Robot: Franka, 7 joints.
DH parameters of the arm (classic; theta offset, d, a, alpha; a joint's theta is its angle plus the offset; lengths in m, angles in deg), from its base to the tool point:
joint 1: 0 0.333 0 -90
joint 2: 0 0 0 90
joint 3: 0 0.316 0.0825 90
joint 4: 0 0 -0.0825 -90
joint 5: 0 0.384 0 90
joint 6: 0 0 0.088 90
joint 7: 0 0.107 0 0
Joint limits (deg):
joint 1: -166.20..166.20
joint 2: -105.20..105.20
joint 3: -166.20..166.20
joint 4: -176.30..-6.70
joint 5: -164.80..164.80
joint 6: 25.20..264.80
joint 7: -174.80..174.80
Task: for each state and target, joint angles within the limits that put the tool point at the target. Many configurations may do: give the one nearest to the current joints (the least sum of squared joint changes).
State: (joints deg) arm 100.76 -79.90 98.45 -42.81 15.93 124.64 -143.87
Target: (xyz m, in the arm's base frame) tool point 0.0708 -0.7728 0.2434
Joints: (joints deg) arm 130.23 -82.60 108.24 -53.03 16.44 104.98 -143.87
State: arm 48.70 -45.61 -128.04 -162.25 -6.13 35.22 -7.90
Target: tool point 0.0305 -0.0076 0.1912
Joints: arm 53.01 -58.74 -141.90 -169.64 -20.42 56.44 -7.90
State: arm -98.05 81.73 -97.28 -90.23 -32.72 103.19 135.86
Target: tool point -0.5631 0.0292 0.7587
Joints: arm -117.24 62.16 -113.46 -82.76 -35.55 109.67 135.86
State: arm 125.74 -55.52 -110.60 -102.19 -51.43 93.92 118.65
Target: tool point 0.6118 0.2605 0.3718
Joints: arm 146.42 -55.65 -100.90 -92.83 -52.76 103.71 118.65
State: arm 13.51 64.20 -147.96 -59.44 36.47 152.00 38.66
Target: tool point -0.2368 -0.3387 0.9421
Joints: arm 3.35 27.25 -146.63 -88.32 36.84 145.98 38.66
